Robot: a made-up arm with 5 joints. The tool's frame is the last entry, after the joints.
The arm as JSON. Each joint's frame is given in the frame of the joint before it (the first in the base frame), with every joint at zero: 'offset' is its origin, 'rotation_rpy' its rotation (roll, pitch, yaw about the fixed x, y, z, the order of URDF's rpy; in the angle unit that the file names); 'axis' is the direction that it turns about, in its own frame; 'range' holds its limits. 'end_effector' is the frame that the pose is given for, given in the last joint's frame.
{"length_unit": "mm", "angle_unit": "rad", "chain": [
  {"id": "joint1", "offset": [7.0, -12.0, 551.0], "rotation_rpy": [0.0, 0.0, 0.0], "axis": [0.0, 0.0, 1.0], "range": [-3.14, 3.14]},
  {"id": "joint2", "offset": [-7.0, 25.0, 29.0], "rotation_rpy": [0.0, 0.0, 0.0], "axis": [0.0, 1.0, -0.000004], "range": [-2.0, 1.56]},
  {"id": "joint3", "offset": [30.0, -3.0, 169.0], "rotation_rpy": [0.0, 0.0, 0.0], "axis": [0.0, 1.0, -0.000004], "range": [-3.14, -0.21]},
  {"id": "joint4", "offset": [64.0, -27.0, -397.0], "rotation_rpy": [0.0, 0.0, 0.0], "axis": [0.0, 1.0, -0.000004], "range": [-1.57, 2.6]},
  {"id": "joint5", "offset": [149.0, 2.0, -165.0], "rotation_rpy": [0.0, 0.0, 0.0], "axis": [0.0, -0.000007, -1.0], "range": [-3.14, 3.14]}
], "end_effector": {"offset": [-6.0, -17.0, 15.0], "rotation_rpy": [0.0, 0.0, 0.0]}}
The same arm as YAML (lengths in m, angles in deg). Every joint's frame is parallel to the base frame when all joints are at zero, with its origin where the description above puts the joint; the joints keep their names.
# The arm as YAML. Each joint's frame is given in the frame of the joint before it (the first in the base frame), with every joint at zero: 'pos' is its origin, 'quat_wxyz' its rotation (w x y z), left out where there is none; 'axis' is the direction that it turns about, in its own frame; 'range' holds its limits. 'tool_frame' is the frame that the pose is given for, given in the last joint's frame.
length_unit: m
angle_unit: deg
joints:
  - joint: joint1
    pos: [0.007, -0.012, 0.551]
    axis: "+z"
    range: [-179.91, 179.91]
  - joint: joint2
    pos: [-0.007, 0.025, 0.029]
    axis: "+y"
    range: [-114.59, 89.38]
  - joint: joint3
    pos: [0.03, -0.003, 0.169]
    axis: "+y"
    range: [-179.91, -12.03]
  - joint: joint4
    pos: [0.064, -0.027, -0.397]
    axis: "+y"
    range: [-89.95, 148.97]
  - joint: joint5
    pos: [0.149, 0.002, -0.165]
    axis: "-z"
    range: [-179.91, 179.91]
tool_frame:
  pos: [-0.006, -0.017, 0.015]

